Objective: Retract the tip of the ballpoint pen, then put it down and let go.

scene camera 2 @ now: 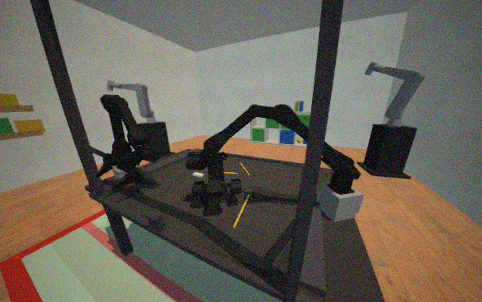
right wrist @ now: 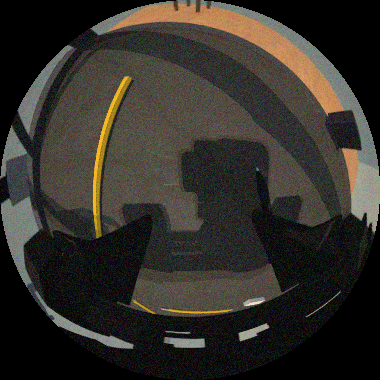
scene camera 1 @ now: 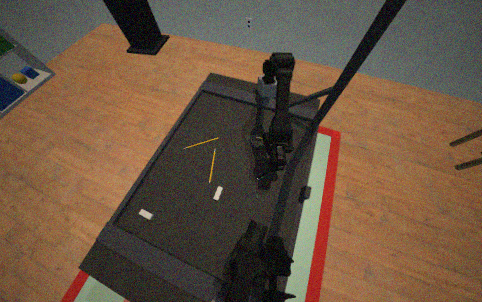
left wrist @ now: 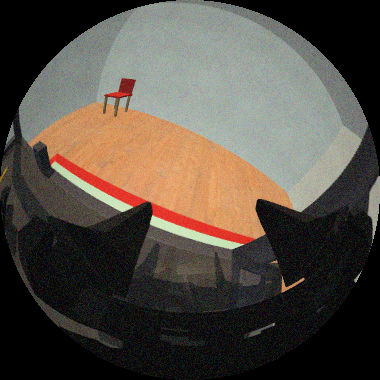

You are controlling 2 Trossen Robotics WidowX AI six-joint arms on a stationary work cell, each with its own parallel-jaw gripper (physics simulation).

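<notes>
A thin dark pen with a small pale end shows in the right wrist view, in the shadow on the table just inside the finger at the right of the picture. That finger hides its lower part, and whether its tip is out is too small to tell. My right gripper is open and empty, pointing down low over the table, with the pen beside one finger and not gripped. My left gripper is open and empty, far from the pen; in scene camera 1 its arm is at the bottom.
A yellow pencil lies beside the right gripper. Two more yellow pencils and two white blocks lie farther off on the dark table. Dark frame posts rise at the table's edge.
</notes>
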